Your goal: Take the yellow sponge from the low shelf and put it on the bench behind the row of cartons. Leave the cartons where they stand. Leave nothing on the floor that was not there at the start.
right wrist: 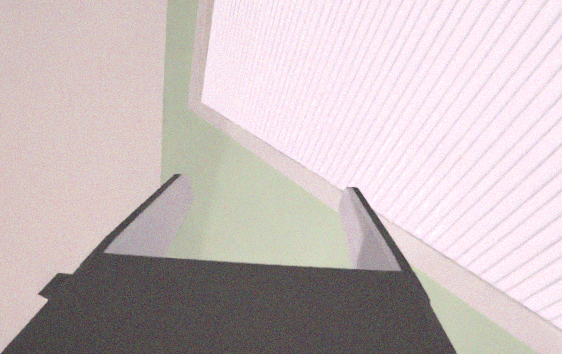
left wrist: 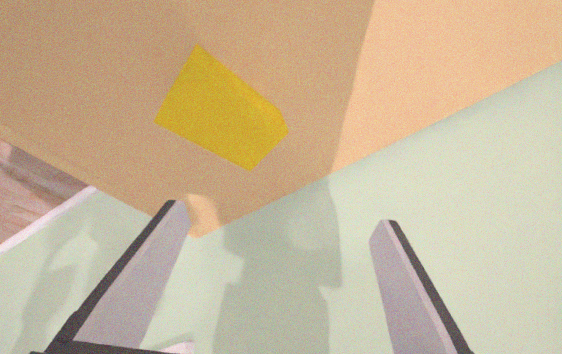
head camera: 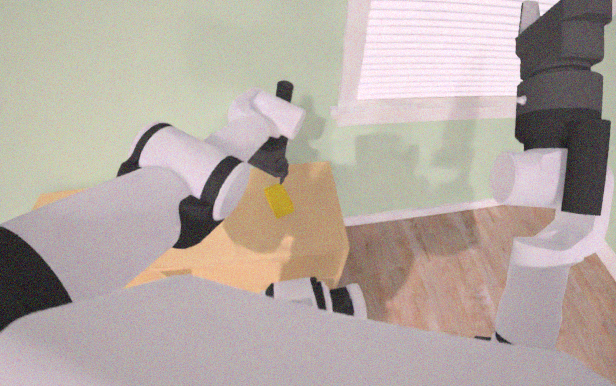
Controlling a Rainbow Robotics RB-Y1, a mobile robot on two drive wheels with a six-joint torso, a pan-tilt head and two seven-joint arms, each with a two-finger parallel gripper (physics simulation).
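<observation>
The left gripper and the right gripper both appear in the pictures, along with a low wooden shelf, a yellow sponge and a window with white blinds. In the left wrist view, the left gripper can be seen as well.
</observation>
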